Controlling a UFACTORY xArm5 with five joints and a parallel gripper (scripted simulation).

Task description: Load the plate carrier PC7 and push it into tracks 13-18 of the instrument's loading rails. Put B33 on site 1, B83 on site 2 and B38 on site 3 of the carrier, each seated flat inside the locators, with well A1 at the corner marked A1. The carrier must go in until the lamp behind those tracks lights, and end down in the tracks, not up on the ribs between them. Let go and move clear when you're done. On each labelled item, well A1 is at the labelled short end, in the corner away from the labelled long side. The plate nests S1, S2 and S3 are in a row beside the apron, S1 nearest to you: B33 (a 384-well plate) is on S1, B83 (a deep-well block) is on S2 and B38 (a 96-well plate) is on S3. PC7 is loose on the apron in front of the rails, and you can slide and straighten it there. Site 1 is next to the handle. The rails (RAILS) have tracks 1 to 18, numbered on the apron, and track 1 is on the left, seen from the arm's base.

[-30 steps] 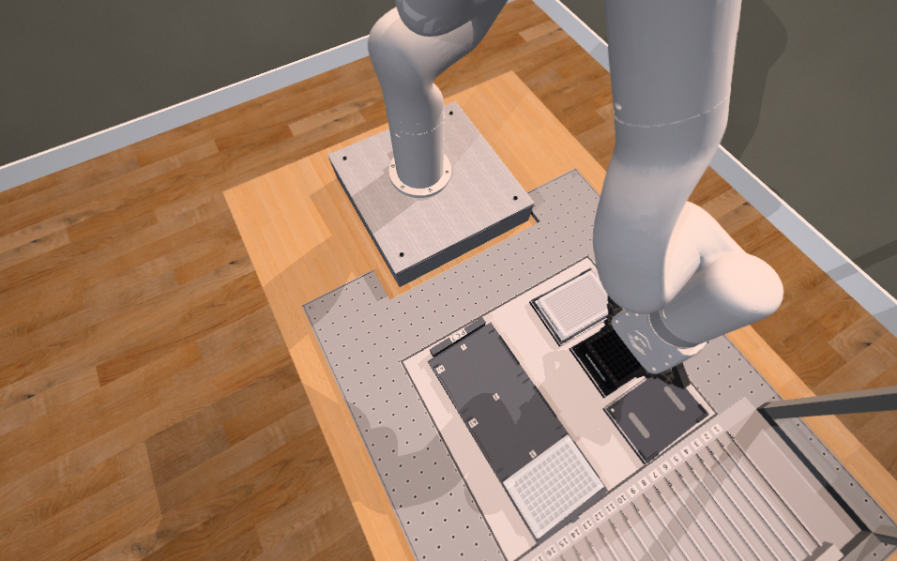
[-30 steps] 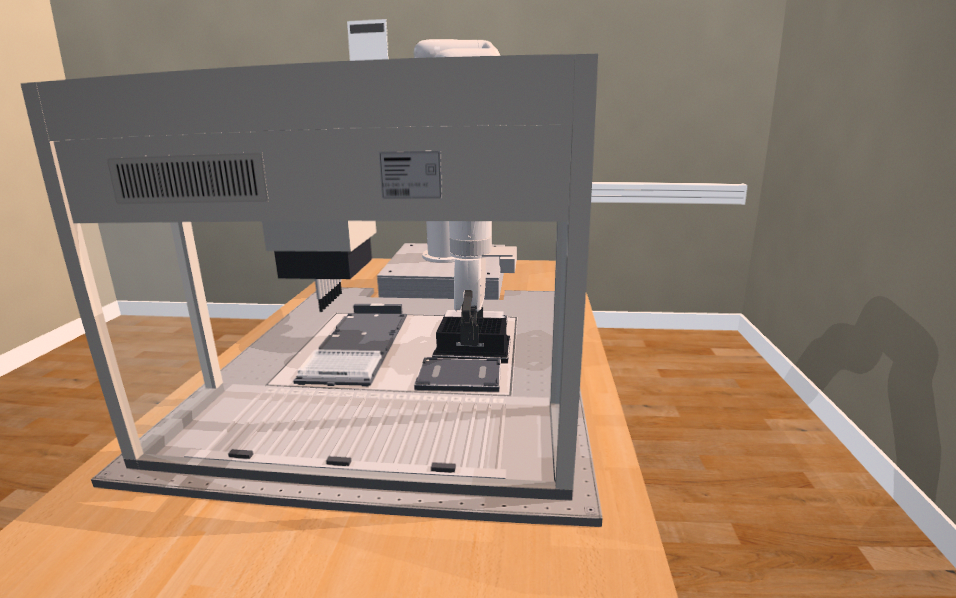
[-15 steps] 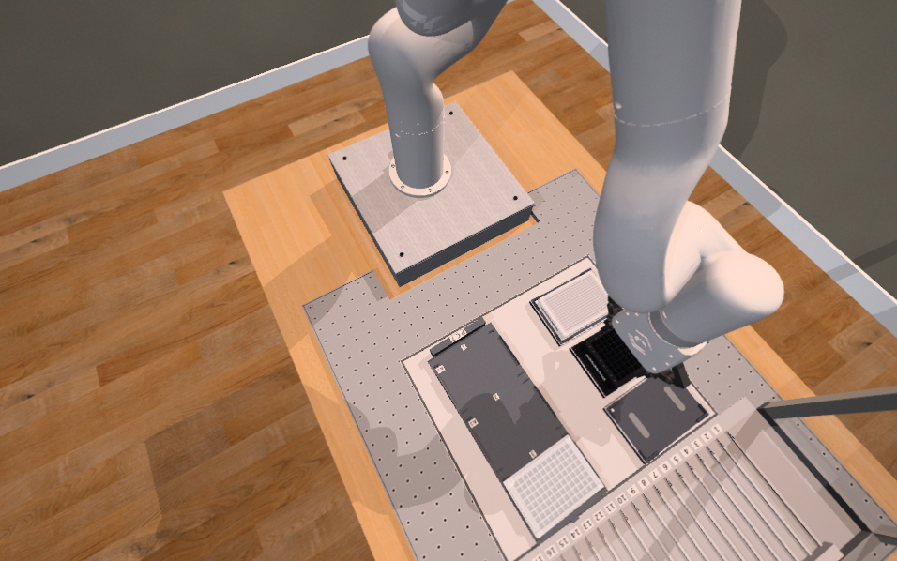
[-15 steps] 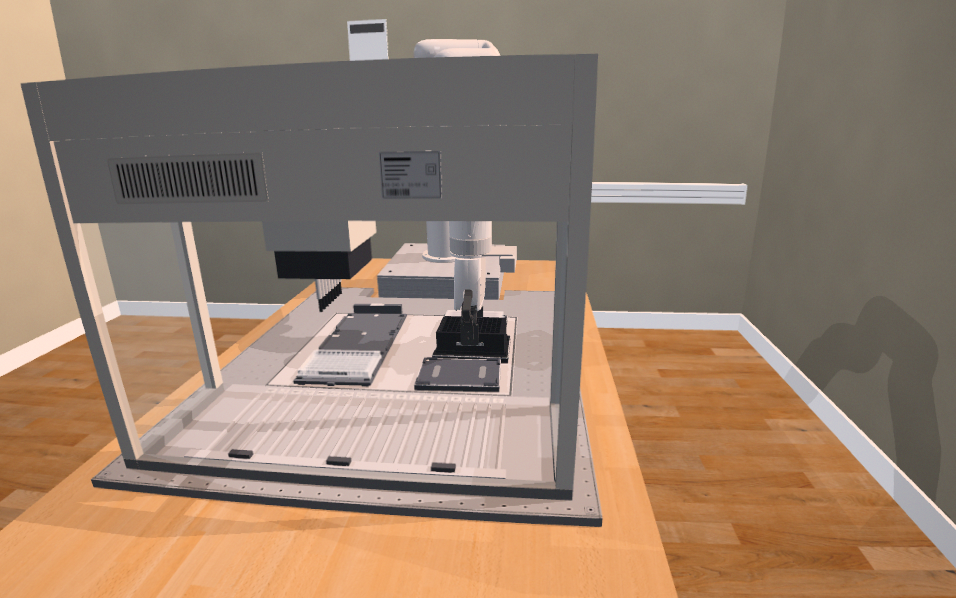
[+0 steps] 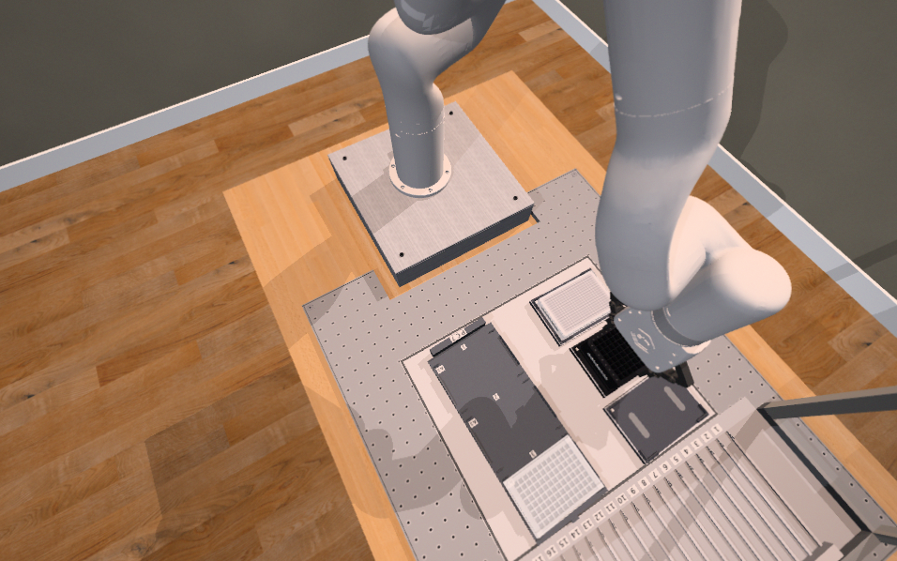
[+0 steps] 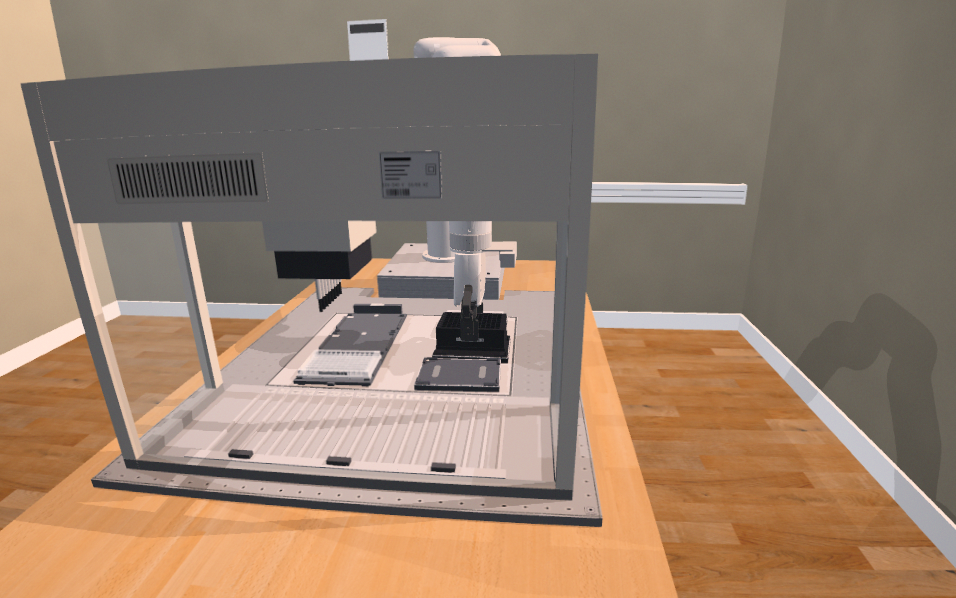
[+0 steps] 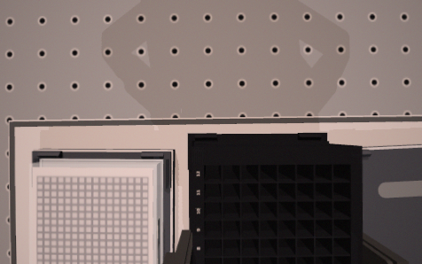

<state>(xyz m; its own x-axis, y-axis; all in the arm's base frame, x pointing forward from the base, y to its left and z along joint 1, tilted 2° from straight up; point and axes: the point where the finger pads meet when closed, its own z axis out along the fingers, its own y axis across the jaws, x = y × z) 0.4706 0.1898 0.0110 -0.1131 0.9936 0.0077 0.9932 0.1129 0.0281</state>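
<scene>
Right now the plate nest S2 is 50 mm below my hand. Also, from my hand: plate carrier PC7: 30 mm ahead, 230 mm to the right, 40 mm below; then black deep-well block B83: 10 mm below; then plate nest S3: 110 mm ahead, 50 mm below.
</scene>
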